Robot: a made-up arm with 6 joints.
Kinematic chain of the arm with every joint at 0, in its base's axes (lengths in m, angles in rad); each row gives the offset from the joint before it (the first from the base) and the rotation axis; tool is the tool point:
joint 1: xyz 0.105 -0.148 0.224 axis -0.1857 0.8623 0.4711
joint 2: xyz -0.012 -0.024 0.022 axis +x
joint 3: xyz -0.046 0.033 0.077 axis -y
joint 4: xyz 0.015 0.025 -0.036 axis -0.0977 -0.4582 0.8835
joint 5: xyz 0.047 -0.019 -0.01 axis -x
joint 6: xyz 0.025 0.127 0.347 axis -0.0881 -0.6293 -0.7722
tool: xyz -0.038 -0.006 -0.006
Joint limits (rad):
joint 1: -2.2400..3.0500
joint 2: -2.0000..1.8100
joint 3: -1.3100..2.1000
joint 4: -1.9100..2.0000
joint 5: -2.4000..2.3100
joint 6: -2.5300..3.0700
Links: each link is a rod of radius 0.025 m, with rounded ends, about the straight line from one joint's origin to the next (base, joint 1, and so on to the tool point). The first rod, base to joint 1, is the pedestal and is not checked.
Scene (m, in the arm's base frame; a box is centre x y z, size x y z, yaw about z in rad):
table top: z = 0
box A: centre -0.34 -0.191 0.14 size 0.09 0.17 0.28 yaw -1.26
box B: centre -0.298 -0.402 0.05 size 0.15 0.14 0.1 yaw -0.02
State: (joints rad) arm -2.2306 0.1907 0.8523 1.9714 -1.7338 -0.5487
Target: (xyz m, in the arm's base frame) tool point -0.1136 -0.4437 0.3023
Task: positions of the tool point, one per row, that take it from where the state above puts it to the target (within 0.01 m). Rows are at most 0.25 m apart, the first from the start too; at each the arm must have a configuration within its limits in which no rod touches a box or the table.
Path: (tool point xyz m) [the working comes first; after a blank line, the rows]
Joints at the target: -1.8465 0.5874 0.2087 1.1365 -2.1057 -0.5302
Straight joint move there: touches box A.

1: -0.3237 0.0392 0.2529
2: -0.2760 -0.0754 0.4361
3: -0.1378 -0.1801 0.5526
4: -0.1808 -0.2620 0.4876
5: -0.1887 -0.3364 0.4155
6: -0.1638 -0.3983 0.3499
7: -0.1136 -0.4437 0.3023

